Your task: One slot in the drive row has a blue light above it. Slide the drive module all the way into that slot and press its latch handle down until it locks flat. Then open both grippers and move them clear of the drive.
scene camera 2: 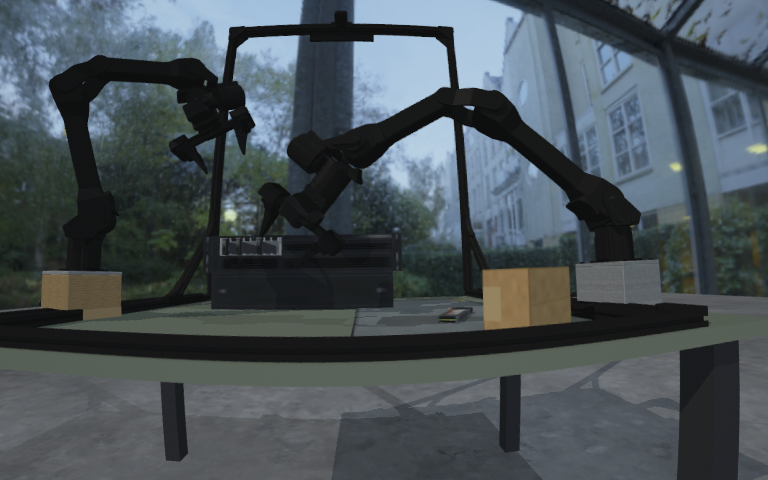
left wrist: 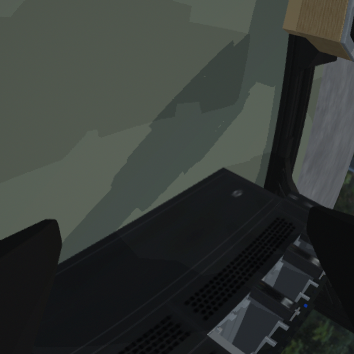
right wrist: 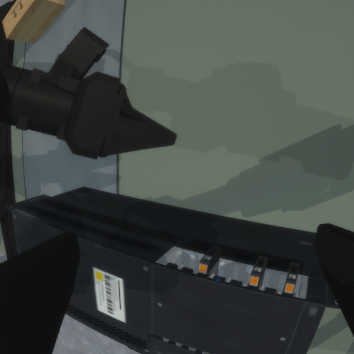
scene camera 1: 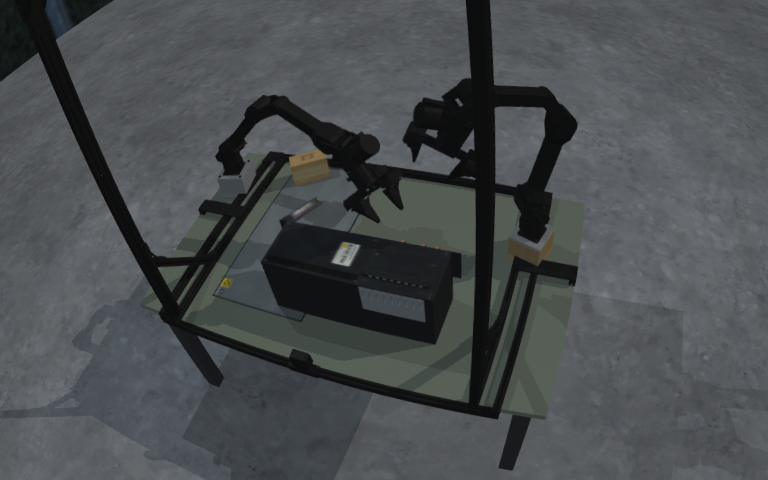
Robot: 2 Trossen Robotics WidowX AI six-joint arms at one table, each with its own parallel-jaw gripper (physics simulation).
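Places are measured from the left arm's base along level axes (x right, y ahead, z up), in metres.
Where they show: left gripper, between the fingertips: (scene camera 2: 277, 251) (left wrist: 187, 227) (right wrist: 158, 135) (scene camera 1: 390, 216); right gripper, between the fingertips: (scene camera 2: 225, 163) (right wrist: 201, 243) (scene camera 1: 431, 169); left arm's base, origin of its link: (scene camera 2: 615, 261) (scene camera 1: 234, 169); right arm's base, origin of its link: (scene camera 2: 83, 271) (scene camera 1: 532, 231).
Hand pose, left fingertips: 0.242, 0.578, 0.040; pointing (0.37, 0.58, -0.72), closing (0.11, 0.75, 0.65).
Each offset is from my left fingertips to the top centre of the thing, as dx, dy, dz. "spot": to the spot under its first point. Level surfaces: height alone.
The drive module @[-0.126, -0.305, -0.115] (scene camera 1: 304, 210) (scene camera 2: 455, 314) lies on the grey mat, beside the dark chassis @[+0.194, -0.051, +0.048] (scene camera 1: 317, 249) (scene camera 2: 249, 288) (left wrist: 165, 250) (right wrist: 200, 295). The chassis stands upright with its drive row on the upper part. In the right wrist view a small blue light @[spot: +0.139, +0.072, +0.046] (right wrist: 218, 280) sits between the left and middle orange latch ends; the light @[spot: +0.139, +0.071, +0.045] (left wrist: 305, 305) also shows in the left wrist view. My left gripper (scene camera 1: 390, 214) (scene camera 2: 277, 249) (left wrist: 187, 227) is open and empty, near the drive-row side of the chassis. My right gripper (scene camera 1: 433, 168) (scene camera 2: 224, 163) (right wrist: 201, 243) is open and empty, higher up.
A wooden block @[-0.303, -0.329, -0.045] (scene camera 1: 309, 168) (scene camera 2: 526, 297) (right wrist: 34, 19) stands at the far end of the grey mat @[dz -0.124] (scene camera 1: 249, 288). Black frame rails (scene camera 1: 396, 390) border the green table, and a frame post (scene camera 1: 482, 226) rises at the right in scene camera 1.
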